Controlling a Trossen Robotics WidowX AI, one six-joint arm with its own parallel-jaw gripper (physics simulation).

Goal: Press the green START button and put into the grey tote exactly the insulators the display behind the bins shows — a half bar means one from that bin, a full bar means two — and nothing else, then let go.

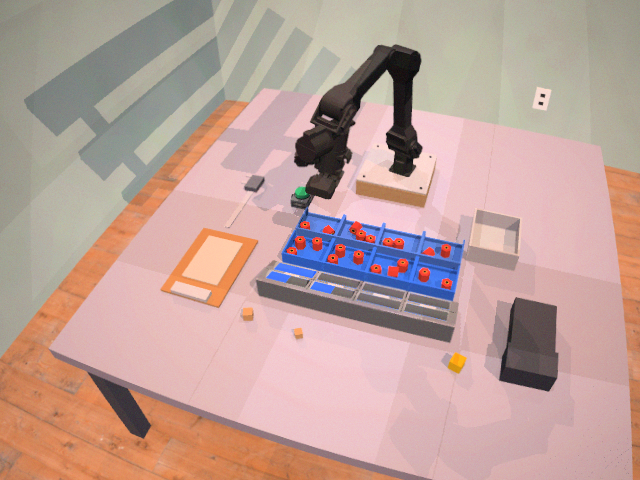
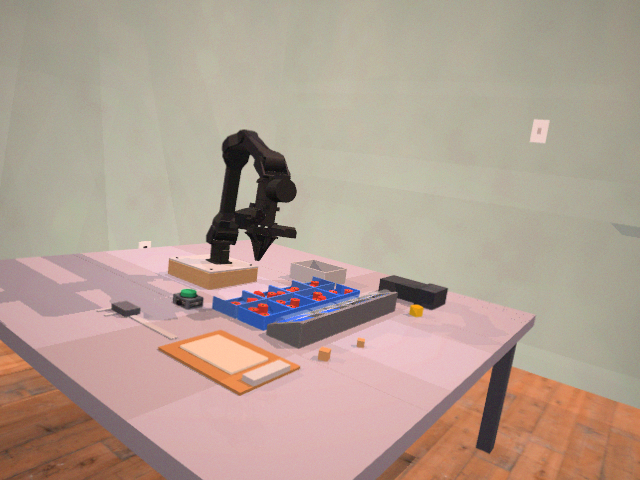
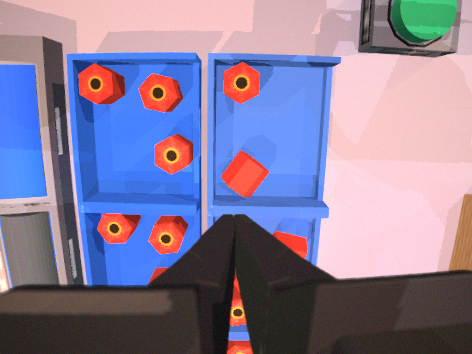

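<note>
My gripper is shut and empty, raised above the blue bins. The left back bin holds an upright red insulator and one insulator on its side. The left front bin holds three upright. The green START button stands left of the arm's base. On the display, the first column shows a full bar above a half bar; the second shows a blank above a half bar; the others show no blue. The grey tote looks empty.
A black block stands beyond the right end of the display. A yellow cube and two small orange cubes lie in front. An orange board lies left, near a dark grey piece and a thin strip.
</note>
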